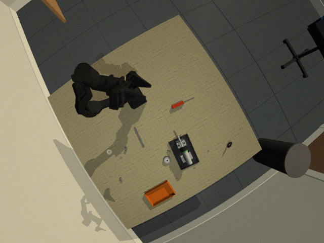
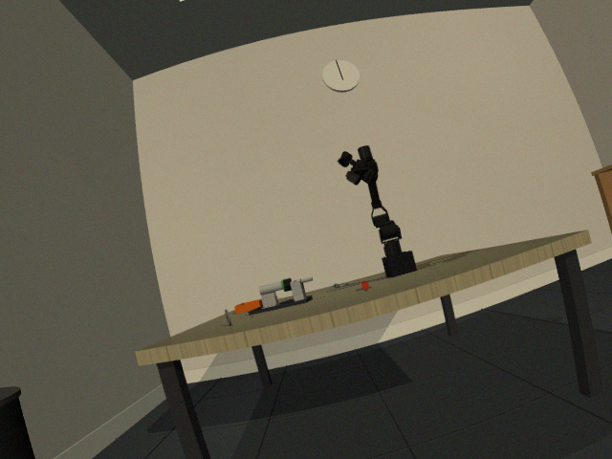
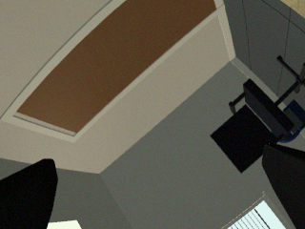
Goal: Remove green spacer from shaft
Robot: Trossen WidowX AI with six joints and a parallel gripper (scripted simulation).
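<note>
Right now my gripper tip is 410 mm above the grey shaft, 310 mm short of it and 30 mm to the right of it. Also, from my gripper tip: orange tray: 590 mm ahead, 480 mm below, 280 mm to the right; then red-handled screwdriver: 480 mm below, 190 mm to the left, 60 mm ahead; then green spacer: 410 mm below, 360 mm ahead, 30 mm to the left.
</note>
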